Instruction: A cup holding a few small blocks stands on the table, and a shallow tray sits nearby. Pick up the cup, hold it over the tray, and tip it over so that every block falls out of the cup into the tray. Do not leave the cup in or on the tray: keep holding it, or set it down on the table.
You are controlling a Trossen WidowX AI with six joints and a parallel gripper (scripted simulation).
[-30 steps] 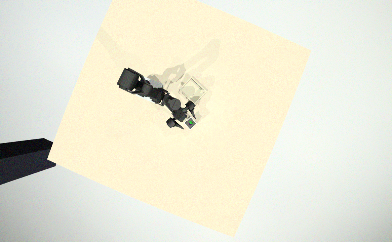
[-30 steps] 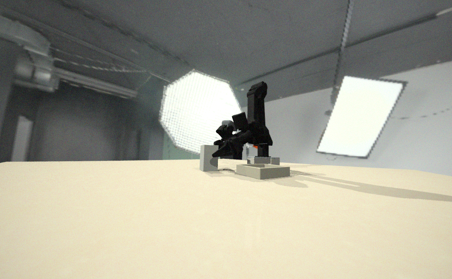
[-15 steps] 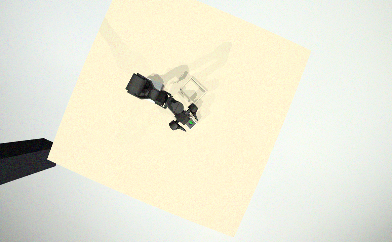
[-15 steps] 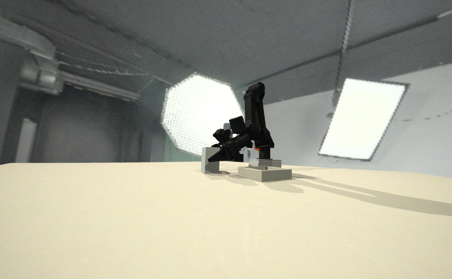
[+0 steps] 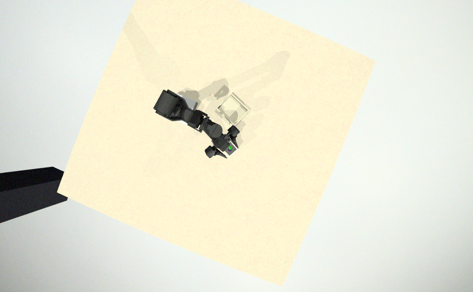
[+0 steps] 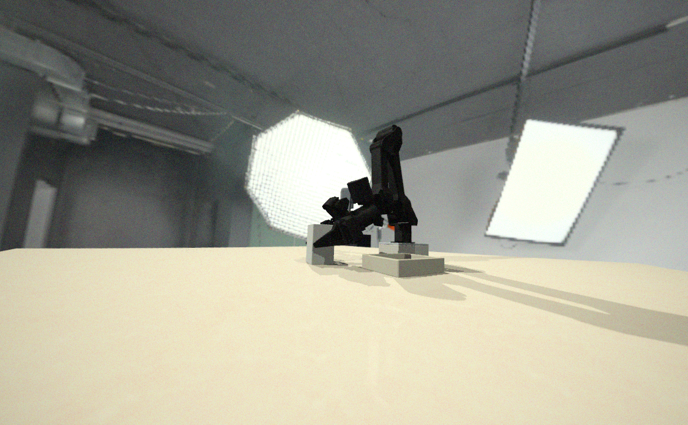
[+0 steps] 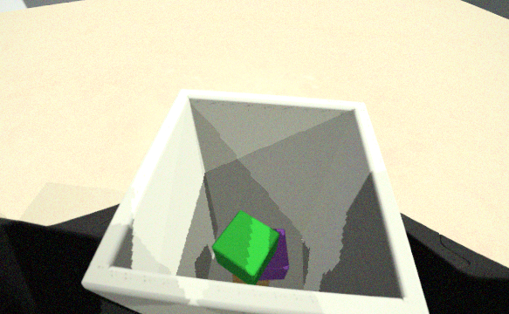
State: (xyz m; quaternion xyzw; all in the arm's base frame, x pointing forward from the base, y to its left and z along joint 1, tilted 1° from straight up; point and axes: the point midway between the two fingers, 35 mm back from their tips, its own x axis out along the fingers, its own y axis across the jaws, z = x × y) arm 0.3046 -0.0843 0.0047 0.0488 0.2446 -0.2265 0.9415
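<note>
Now: gripper tip 20 mm past the green block and 20 mm to the right of it. Round my gripper tip: white square cup (20 mm behind, 20 mm to the left, 20 mm below).
</note>
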